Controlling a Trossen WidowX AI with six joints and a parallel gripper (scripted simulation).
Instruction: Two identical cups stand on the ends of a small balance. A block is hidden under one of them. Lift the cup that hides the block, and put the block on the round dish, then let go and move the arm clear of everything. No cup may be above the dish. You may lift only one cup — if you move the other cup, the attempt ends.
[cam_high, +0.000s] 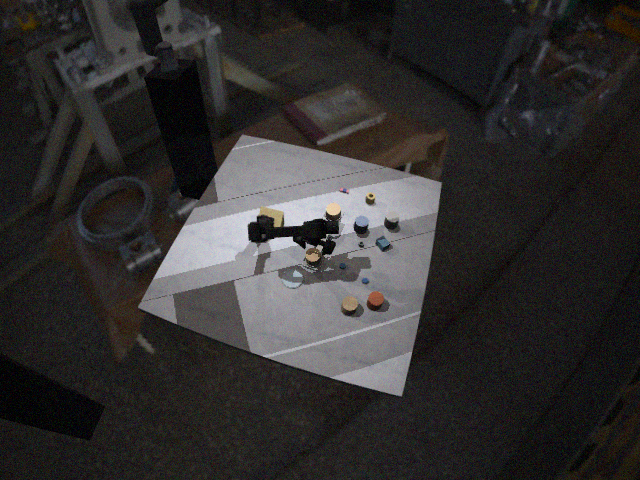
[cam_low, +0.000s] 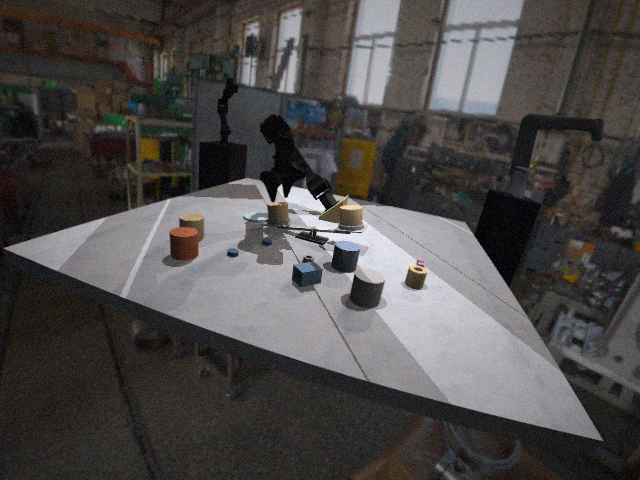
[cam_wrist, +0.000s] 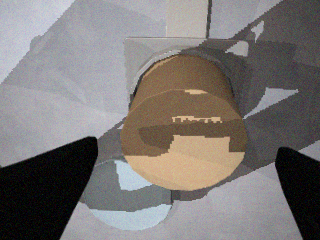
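My gripper tip is 70 mm above the pale green block. Also, from my gripper tip: pale blue round dish 110 mm to the right, 100 mm below, 70 mm behind; balance beam 130 mm to the left, 70 mm below, 10 mm ahead; balance 130 mm to the left, 80 mm below, 20 mm ahead.
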